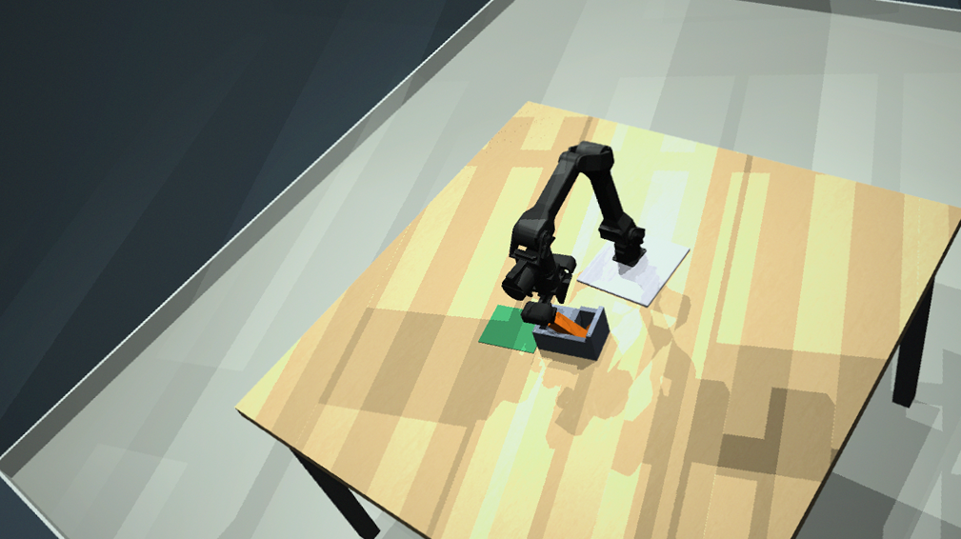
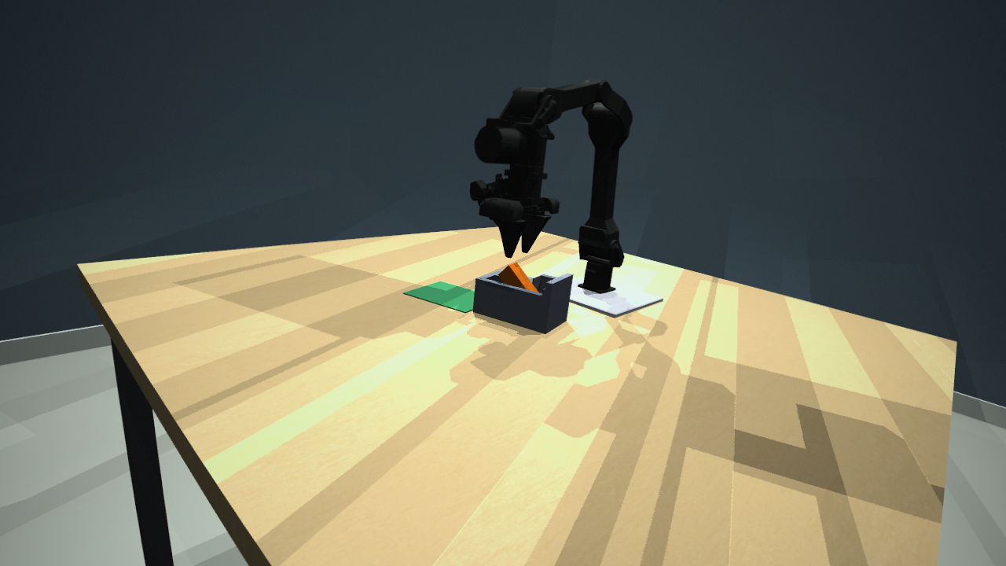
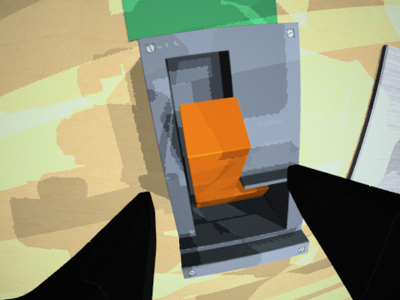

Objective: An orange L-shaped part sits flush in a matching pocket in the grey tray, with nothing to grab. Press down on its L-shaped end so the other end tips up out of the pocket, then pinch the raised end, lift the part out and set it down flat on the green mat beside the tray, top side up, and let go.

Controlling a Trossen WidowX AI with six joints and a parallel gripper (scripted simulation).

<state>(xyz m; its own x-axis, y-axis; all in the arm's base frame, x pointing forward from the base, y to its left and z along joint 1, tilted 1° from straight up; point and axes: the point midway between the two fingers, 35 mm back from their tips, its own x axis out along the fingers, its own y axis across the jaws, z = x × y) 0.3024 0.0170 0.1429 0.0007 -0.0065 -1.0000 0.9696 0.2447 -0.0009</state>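
The orange L-shaped part is 30 mm behind my gripper tip, 30 mm to the left of it and 80 mm below it. Round my gripper tip: green mat: 20 mm ahead, 140 mm to the right, 130 mm below.
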